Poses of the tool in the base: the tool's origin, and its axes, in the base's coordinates. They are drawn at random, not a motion.
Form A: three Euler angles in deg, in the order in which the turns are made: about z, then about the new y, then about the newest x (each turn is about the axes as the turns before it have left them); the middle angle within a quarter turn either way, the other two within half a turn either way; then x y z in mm.
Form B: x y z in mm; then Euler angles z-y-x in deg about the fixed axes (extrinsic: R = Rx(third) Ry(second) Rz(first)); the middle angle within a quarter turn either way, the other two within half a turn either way. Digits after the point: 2 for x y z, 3 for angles.
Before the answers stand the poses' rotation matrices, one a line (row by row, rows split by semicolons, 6 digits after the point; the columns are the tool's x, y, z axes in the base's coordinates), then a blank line. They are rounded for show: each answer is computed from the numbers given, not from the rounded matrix.
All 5 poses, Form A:
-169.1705 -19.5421 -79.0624 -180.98 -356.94 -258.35
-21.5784 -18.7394 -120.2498 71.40 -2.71 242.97
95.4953 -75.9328 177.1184 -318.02 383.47 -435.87
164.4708 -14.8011 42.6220 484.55 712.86 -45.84
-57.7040 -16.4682 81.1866 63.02 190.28 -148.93
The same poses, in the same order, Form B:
-0.925612 -0.286924 0.246811; -0.177064 -0.248067 -0.952424; 0.334499 -0.925277 0.178810
0.880620 0.072796 0.468198; -0.348278 -0.570529 0.743774; 0.321264 -0.818045 -0.477066
-0.023276 0.998815 -0.042734; 0.241943 0.047103 0.969147; 0.970011 0.012219 -0.242752
-0.931524 -0.030331 0.362413; 0.258846 -0.755289 0.602110; 0.255464 0.654689 0.711421
0.512375 -0.020161 -0.858525; -0.810623 0.318661 -0.491270; 0.283483 0.947654 0.146932

-180.98 -356.94 -258.35 162.777 14.289 79.367
71.40 -2.71 242.97 -4.726 27.917 -122.677
-318.02 383.47 -435.87 -91.335 -2.449 -104.062
484.55 712.86 -45.84 178.135 21.248 -40.243
63.02 190.28 -148.93 2.253 -59.151 73.349

